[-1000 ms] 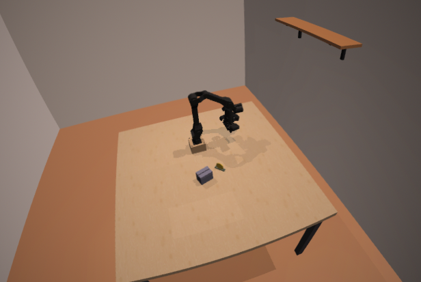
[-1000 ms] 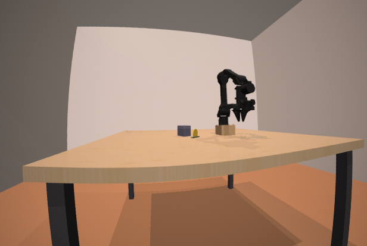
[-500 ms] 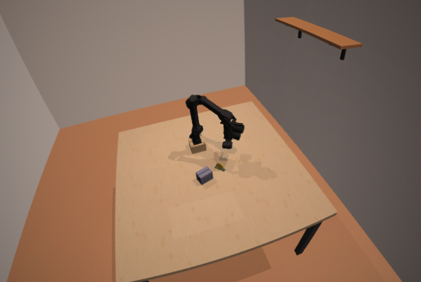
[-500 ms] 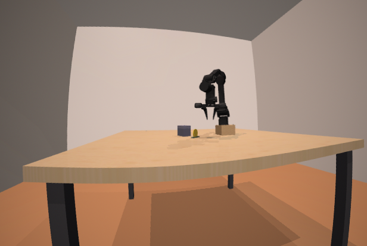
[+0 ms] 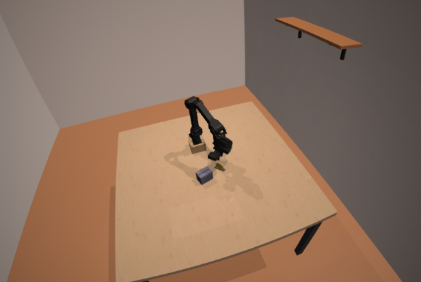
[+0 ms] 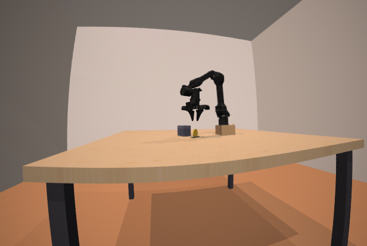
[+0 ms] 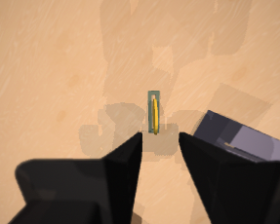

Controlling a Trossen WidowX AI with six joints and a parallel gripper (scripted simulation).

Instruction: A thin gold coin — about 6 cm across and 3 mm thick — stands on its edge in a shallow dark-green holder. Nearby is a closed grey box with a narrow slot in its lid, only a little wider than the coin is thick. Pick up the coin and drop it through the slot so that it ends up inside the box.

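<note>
The gold coin lies 80 mm below my gripper tip.
</note>
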